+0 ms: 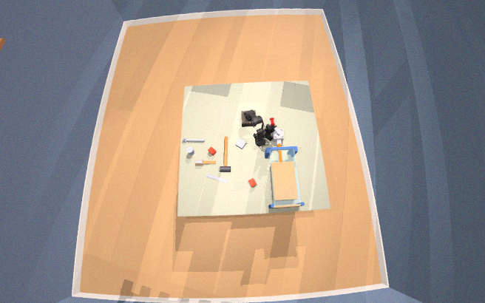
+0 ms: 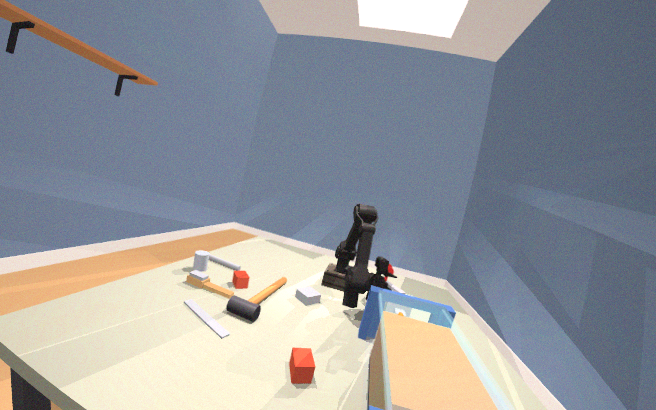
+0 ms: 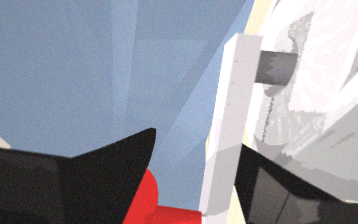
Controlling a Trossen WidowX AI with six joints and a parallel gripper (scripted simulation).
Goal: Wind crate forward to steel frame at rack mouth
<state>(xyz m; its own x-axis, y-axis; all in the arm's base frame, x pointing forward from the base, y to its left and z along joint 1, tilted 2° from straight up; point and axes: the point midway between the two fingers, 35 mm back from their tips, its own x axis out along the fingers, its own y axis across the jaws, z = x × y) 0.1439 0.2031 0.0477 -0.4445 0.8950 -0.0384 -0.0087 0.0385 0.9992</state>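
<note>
My gripper tip is 10 mm to the left of the crank arm, 10 mm past it and 10 mm above it. The rest, counted from my gripper tip: blue steel frame (210 mm ahead, 30 mm to the left, 20 mm below); then white hand winch (90 mm below, 30 mm ahead, 10 mm to the left); then red knob (40 mm to the right, 40 mm behind, 20 mm above).
</note>
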